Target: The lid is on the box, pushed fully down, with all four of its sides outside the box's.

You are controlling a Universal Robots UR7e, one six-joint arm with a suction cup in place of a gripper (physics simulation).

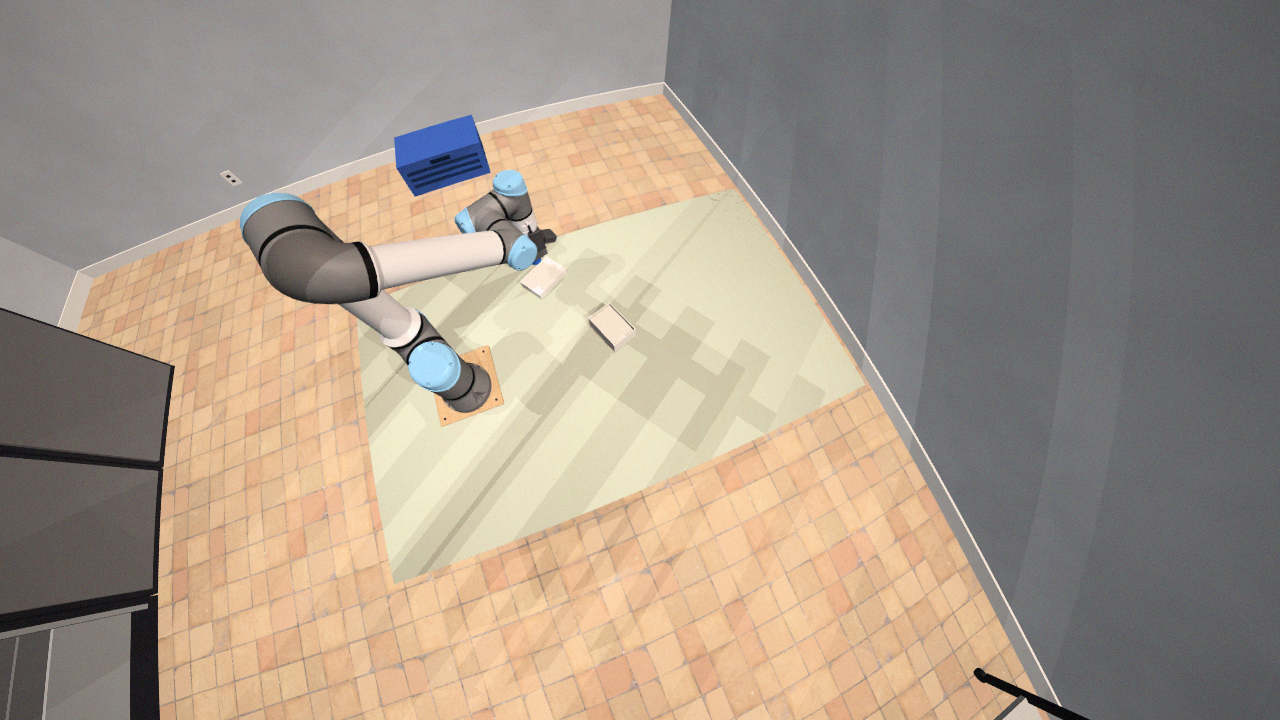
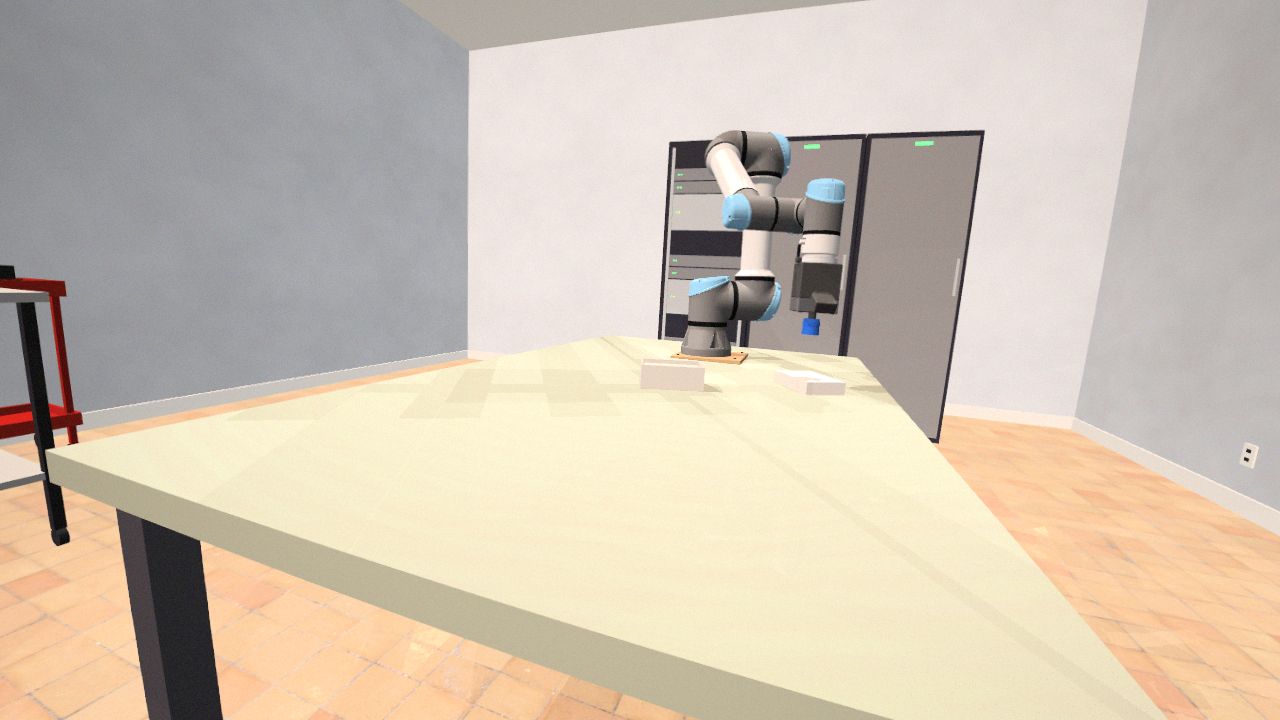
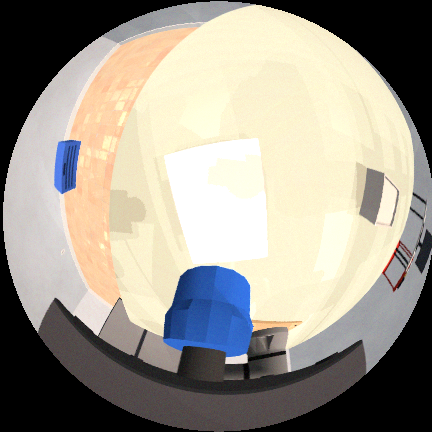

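Seen in the pictures: hand, tool point: [image 2: 810,334] [image 3: 213,290]; arm's base, link origin: [image 1: 467,388] [image 2: 705,353] [image 3: 264,334].
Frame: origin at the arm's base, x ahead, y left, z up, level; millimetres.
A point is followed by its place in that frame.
The pale lid [image 1: 543,278] {x 284, y 322, z 19 mm} [image 2: 810,382] {x 355, y 350, z 17 mm} [image 3: 225,215] {x 282, y 329, z 18 mm} lies flat on the table [image 1: 769,268] {x 1077, y 214, z -8 mm} [image 2: 537,537] {x 1078, y 248, z -8 mm}, near one long edge, with its broad closed face up. The pale box [image 1: 612,325] {x 471, y 89, z 31 mm} [image 2: 672,375] {x 508, y 111, z 21 mm} [image 3: 371,197] {x 437, y 145, z 15 mm} stands upright and open at the top, apart from the lid, farther in on the table. My gripper [image 1: 537,261] [image 2: 810,332] [image 3: 214,275], a blue suction cup, points down and hangs above the table near the lid, with a gap below it. It carries nothing, so it is open.
The arm's wooden base plate [image 1: 444,414] {x -79, y -65, z -3 mm} [image 2: 736,357] {x 20, y 101, z 3 mm} is on the table. A blue cabinet [image 1: 440,154] [image 3: 66,166] stands on the floor past the table edge. Grey server cabinets [image 2: 913,268] stand behind the arm. A red cart [image 2: 59,358] stands beside the table.
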